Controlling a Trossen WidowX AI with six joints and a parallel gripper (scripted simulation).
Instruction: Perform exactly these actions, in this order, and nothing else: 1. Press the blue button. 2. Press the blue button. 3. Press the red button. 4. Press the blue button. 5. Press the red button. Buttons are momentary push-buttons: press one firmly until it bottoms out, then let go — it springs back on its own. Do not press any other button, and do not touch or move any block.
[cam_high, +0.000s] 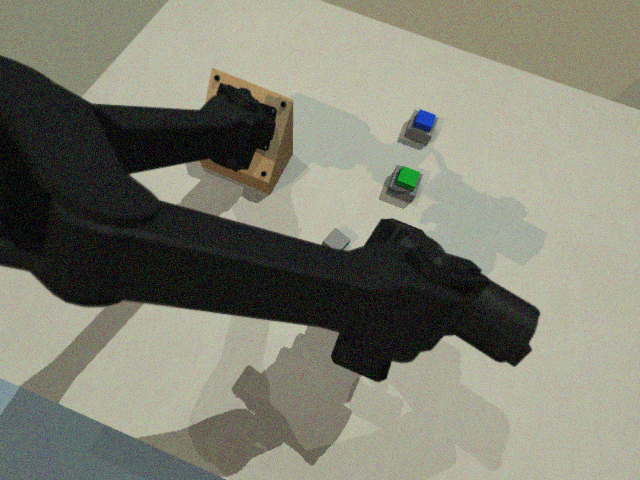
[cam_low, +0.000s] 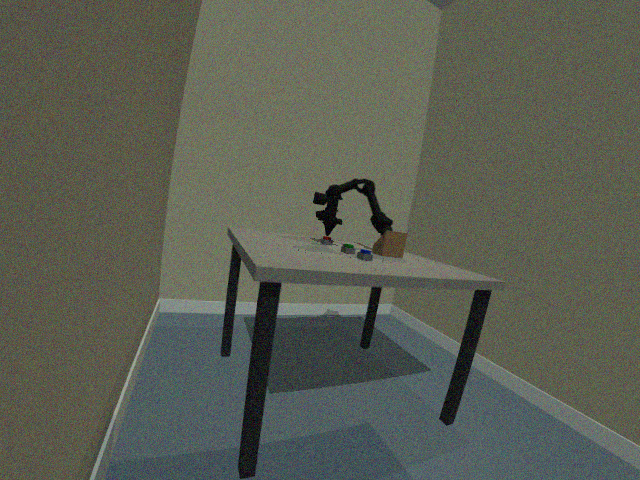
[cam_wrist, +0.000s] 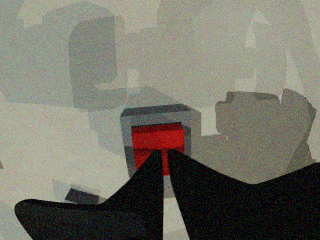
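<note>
Now: gripper tip 1 cm above the red button. Round my gripper tip: small grey block: 7 cm behind, 9 cm to the left, 3 cm below; blue button: 37 cm to the left, 2 cm below; green button: 24 cm to the left, 1 cm below.
</note>
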